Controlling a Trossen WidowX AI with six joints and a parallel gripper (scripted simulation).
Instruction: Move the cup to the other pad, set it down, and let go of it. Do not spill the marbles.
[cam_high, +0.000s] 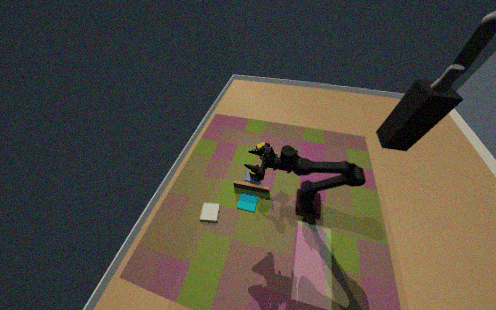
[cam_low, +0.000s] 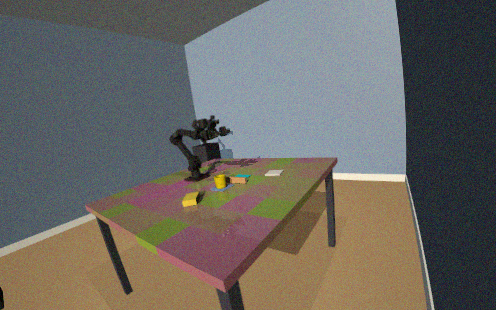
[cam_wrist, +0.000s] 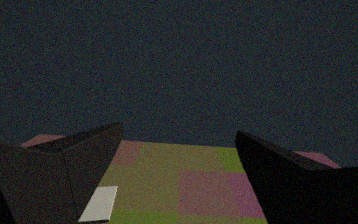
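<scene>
My gripper tip is 29 cm above the cup, 10 cm to the left of it and 2 cm past it. Also, from my gripper tip: wooden bar: 31 cm below, 2 cm behind; teal pad: 33 cm below, 9 cm to the left, 2 cm behind; blue pad: 33 cm below, 10 cm to the right, 2 cm behind.
</scene>
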